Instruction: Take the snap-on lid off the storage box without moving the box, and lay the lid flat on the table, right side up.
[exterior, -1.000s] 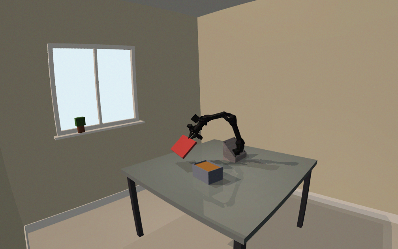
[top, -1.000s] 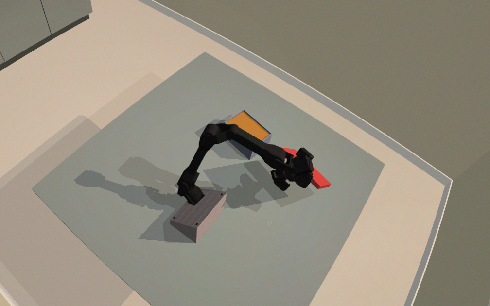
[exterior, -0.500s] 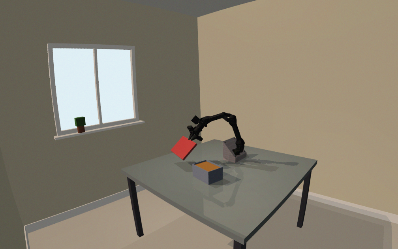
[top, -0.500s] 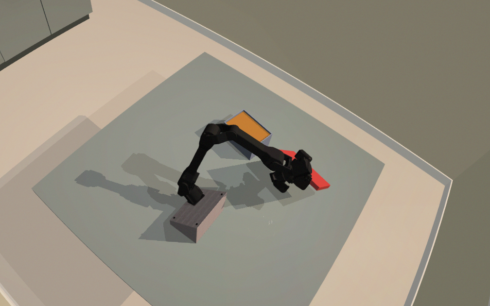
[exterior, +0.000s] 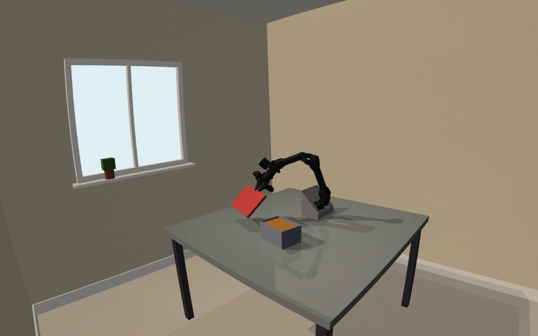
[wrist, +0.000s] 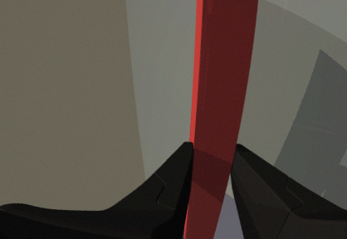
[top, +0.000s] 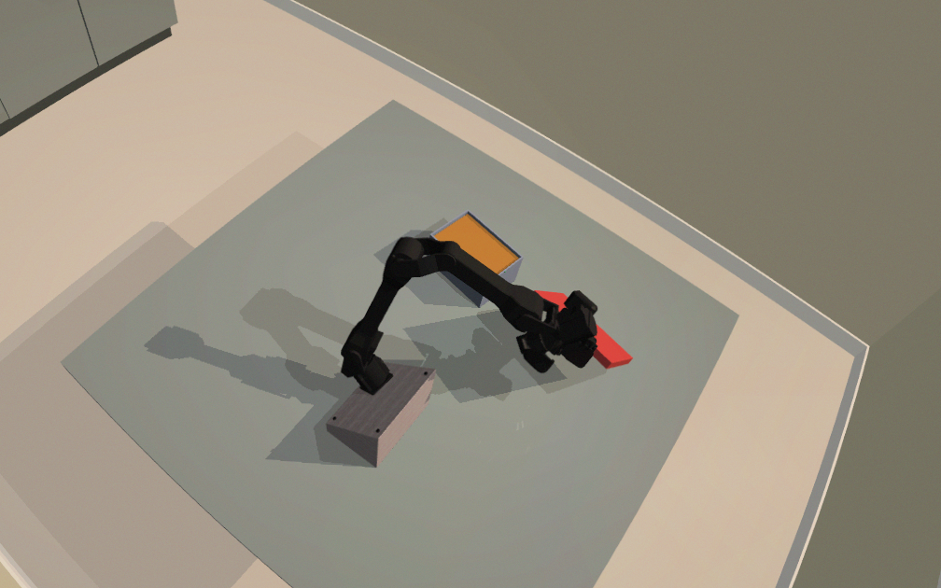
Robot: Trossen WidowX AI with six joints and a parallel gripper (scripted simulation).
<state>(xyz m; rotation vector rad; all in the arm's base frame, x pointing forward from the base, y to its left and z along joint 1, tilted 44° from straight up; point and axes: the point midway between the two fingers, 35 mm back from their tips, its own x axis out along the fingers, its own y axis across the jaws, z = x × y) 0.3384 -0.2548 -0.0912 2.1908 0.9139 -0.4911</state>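
Now: gripper tip 6 cm short of the red lid, 1 cm to the left of it and 5 cm above it. From my gripper tip the other things lie so: box 9 cm ahead, 34 cm to the left, 15 cm below.
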